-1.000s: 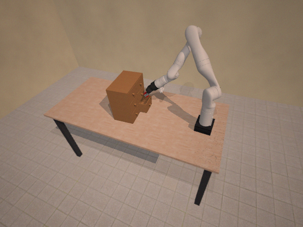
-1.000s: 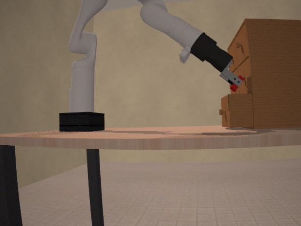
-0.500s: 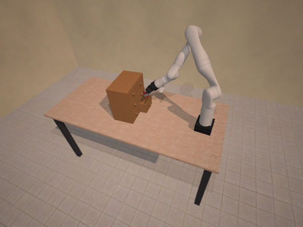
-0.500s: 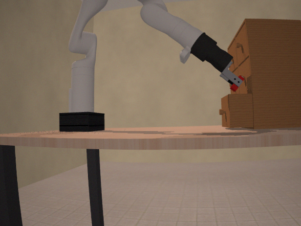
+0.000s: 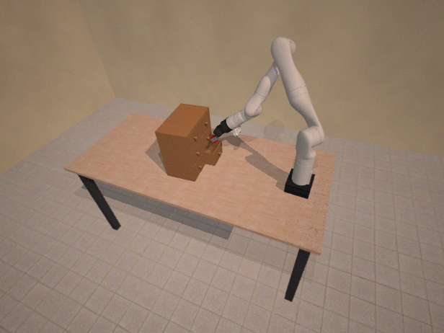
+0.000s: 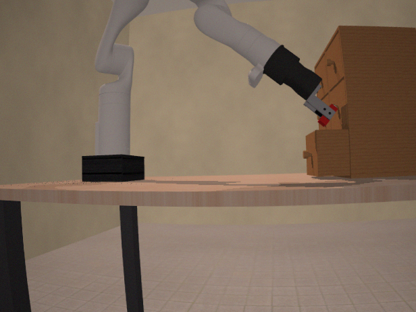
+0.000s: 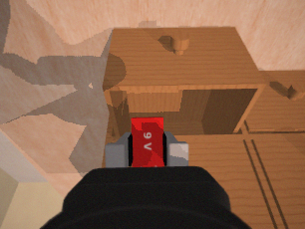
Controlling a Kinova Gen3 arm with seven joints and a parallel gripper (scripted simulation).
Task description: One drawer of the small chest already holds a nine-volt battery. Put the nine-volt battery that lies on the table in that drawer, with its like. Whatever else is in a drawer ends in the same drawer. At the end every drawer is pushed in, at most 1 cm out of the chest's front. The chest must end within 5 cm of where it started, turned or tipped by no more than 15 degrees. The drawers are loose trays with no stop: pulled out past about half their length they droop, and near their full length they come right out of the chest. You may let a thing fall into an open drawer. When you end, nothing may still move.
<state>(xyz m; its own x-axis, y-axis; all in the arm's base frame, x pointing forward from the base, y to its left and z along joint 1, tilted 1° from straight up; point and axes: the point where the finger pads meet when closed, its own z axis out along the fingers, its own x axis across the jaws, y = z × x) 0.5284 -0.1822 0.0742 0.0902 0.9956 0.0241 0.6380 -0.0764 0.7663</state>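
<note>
Right now my hand is 1 cm short of the nine-volt battery.
</note>
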